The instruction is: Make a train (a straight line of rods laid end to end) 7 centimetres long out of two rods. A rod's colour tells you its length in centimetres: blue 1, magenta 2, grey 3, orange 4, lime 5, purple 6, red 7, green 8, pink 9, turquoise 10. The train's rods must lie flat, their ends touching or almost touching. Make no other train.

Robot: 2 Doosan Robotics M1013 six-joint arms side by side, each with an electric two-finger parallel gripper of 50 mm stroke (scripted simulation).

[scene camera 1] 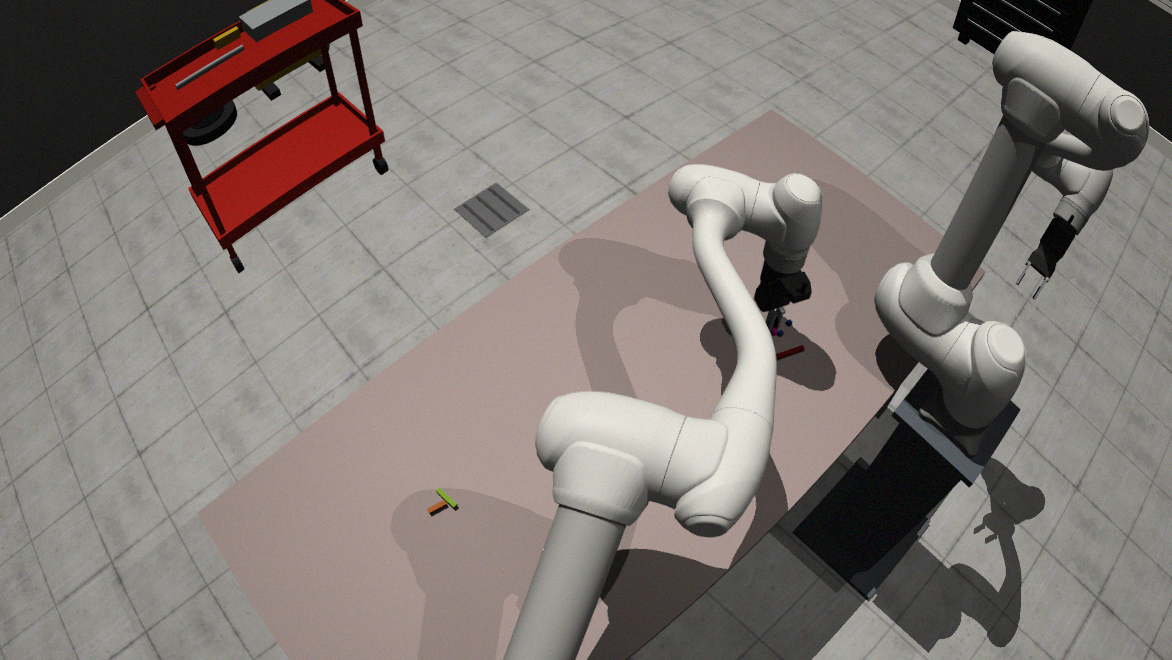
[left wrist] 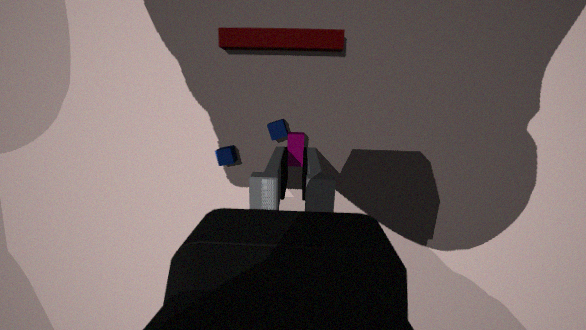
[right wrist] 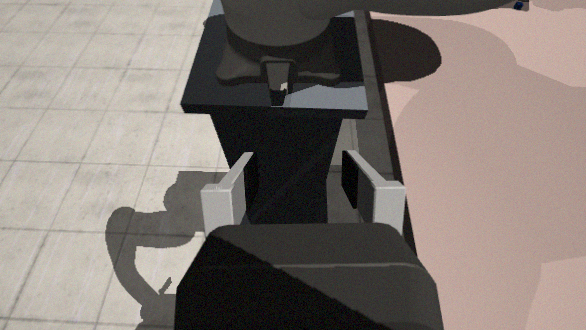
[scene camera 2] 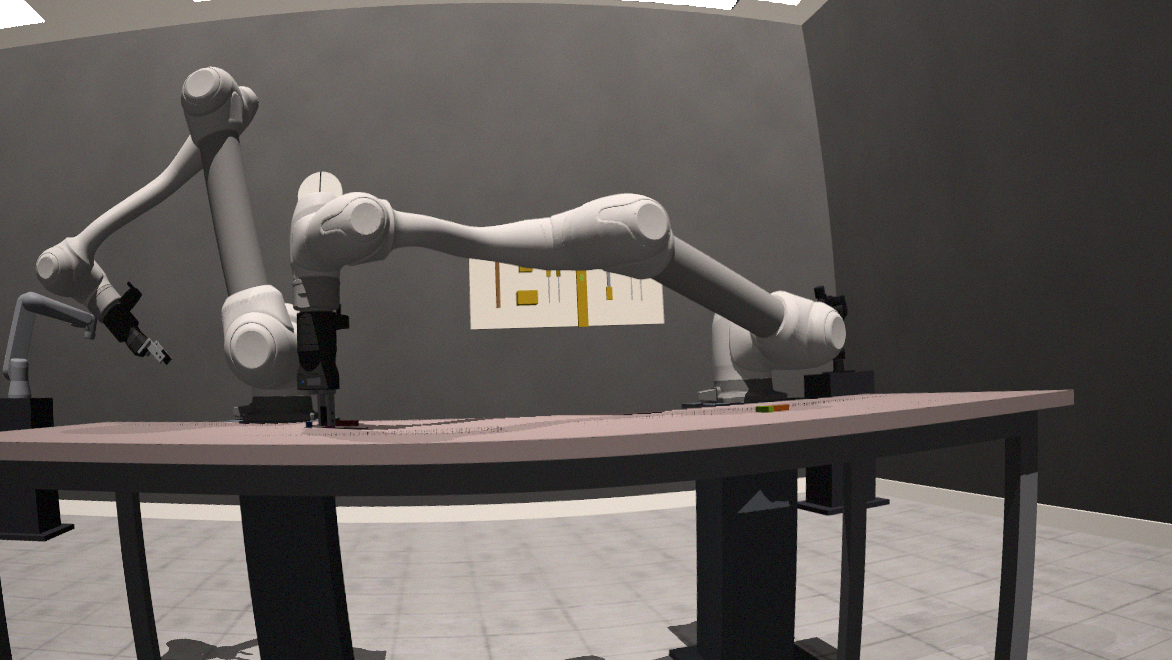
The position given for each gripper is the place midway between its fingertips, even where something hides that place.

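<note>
Scene camera 2 shows the left gripper (scene camera 2: 327, 425) and the right gripper (scene camera 2: 166, 360). Scene camera 1 shows the right gripper (scene camera 1: 1025, 291) as well as the left gripper (scene camera 1: 771, 327). In the left wrist view: a red rod (left wrist: 284, 39) and the left gripper (left wrist: 295, 163). In the right wrist view: the right gripper (right wrist: 299, 168). The red rod is out of frame in the right wrist view.
</note>
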